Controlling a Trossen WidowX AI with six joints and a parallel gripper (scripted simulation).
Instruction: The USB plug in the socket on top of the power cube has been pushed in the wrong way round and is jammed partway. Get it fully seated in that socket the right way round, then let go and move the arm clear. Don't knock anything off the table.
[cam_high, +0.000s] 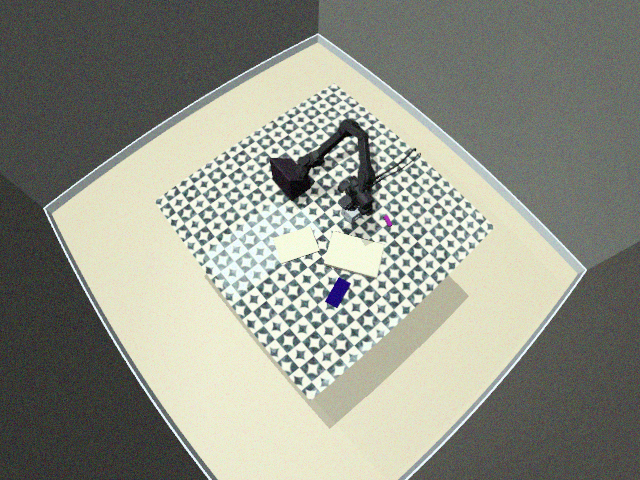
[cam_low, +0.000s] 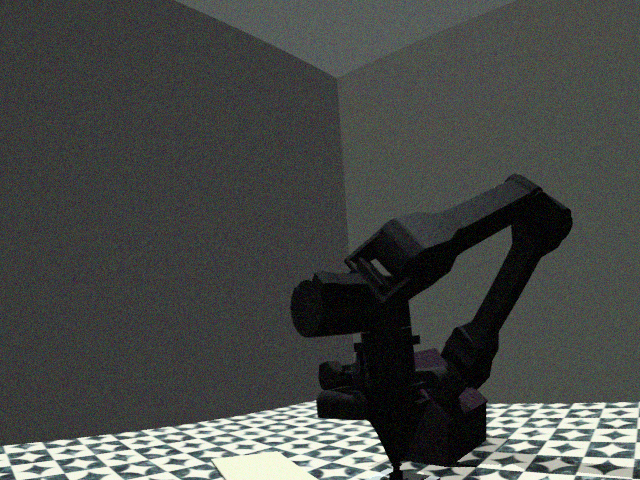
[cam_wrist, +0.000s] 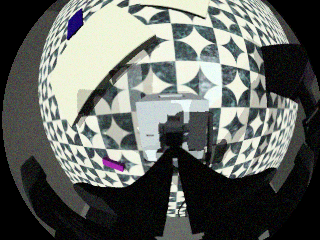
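My gripper tip is 2 cm above the usb plug. From my gripper tip the other things lie so: small magenta piece 14 cm ahead, 12 cm to the left, 10 cm below; blue card 32 cm to the right, 26 cm ahead, 10 cm below.
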